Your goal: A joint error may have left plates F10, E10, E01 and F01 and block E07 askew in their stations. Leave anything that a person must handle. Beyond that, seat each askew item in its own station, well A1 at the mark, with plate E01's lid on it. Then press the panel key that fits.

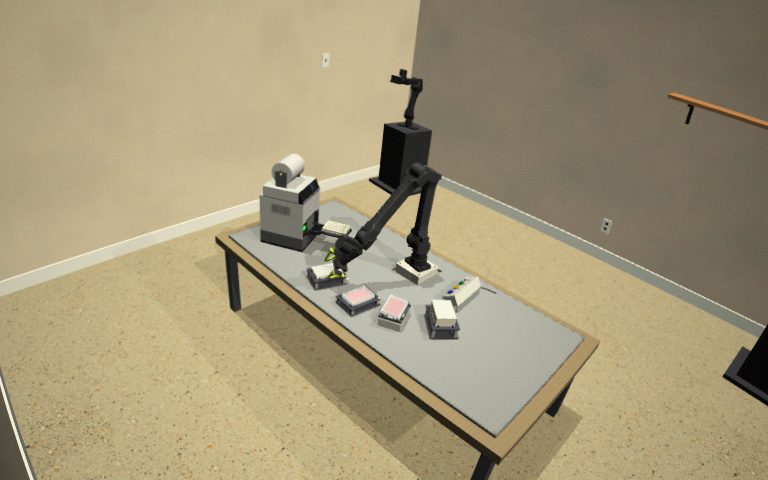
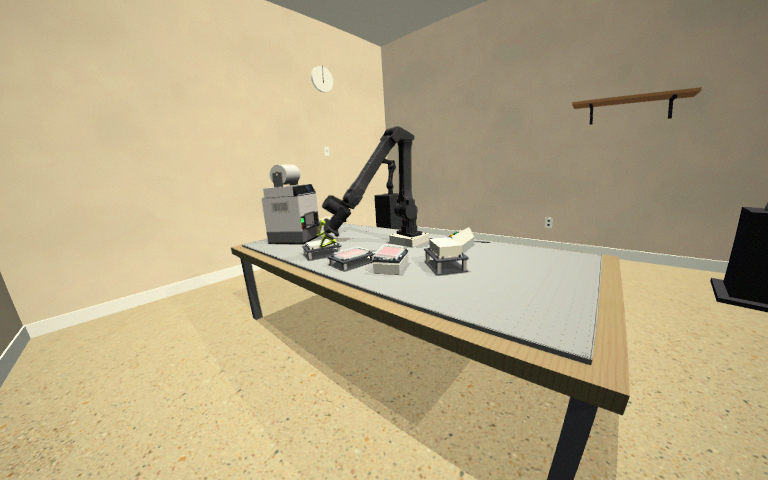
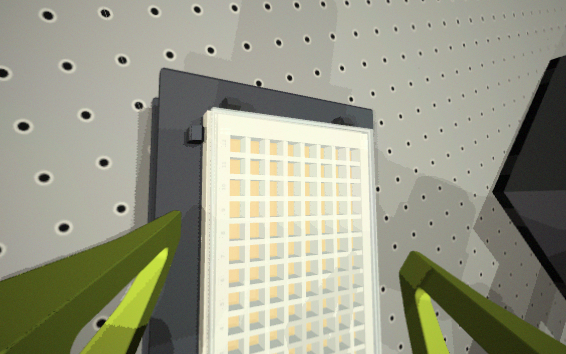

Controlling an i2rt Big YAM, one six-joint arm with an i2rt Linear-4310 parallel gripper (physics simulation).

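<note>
My gripper is open, its yellow-green fingers on either side of a cream plate with a clear lid-like rim. The plate lies on a dark station, its right edge at the station's edge, with a wider strip bare on the left; its near end is cut off. Two pink-welled plates, one on a low dark station and one on a grey base, stand further right. A cream block sits on a raised dark station. Identity labels are unreadable.
A grey machine with a roll on top and a green light stands at the left; a pale plate lies on its arm. A sloped panel with coloured keys stands behind the block. A second arm stands beyond the table.
</note>
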